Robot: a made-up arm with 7 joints. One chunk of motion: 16 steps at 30 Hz.
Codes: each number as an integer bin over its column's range. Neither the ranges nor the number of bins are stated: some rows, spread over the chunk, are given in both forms.
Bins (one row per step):
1: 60 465 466 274 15 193 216
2: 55 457 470 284 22 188 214
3: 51 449 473 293 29 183 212
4: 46 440 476 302 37 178 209
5: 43 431 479 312 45 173 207
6: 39 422 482 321 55 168 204
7: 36 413 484 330 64 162 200
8: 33 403 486 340 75 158 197
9: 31 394 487 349 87 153 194
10: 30 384 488 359 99 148 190
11: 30 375 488 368 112 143 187
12: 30 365 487 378 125 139 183
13: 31 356 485 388 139 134 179
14: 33 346 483 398 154 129 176
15: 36 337 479 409 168 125 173
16: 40 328 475 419 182 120 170
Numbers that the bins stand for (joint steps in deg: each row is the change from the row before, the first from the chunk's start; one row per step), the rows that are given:
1: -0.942 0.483 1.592 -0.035 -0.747 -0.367 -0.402
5: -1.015 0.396 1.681 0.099 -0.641 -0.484 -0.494
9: -1.067 0.302 1.736 0.229 -0.494 -0.602 -0.626
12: -1.071 0.229 1.736 0.332 -0.360 -0.684 -0.738
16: -1.028 0.134 1.653 0.476 -0.159 -0.795 -0.870
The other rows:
2: -0.963 0.463 1.619 0.000 -0.723 -0.396 -0.422
3: -0.980 0.442 1.640 0.032 -0.698 -0.426 -0.443
4: -1.002 0.419 1.660 0.064 -0.670 -0.455 -0.473
6: -1.032 0.374 1.701 0.131 -0.606 -0.514 -0.524
7: -1.045 0.351 1.715 0.162 -0.575 -0.549 -0.565
8: -1.058 0.325 1.729 0.198 -0.536 -0.572 -0.595
10: -1.071 0.277 1.742 0.265 -0.451 -0.631 -0.667
11: -1.071 0.254 1.742 0.296 -0.405 -0.660 -0.697
13: -1.067 0.206 1.722 0.367 -0.310 -0.713 -0.778
14: -1.058 0.180 1.708 0.402 -0.258 -0.743 -0.809
15: -1.045 0.157 1.681 0.441 -0.208 -0.766 -0.840

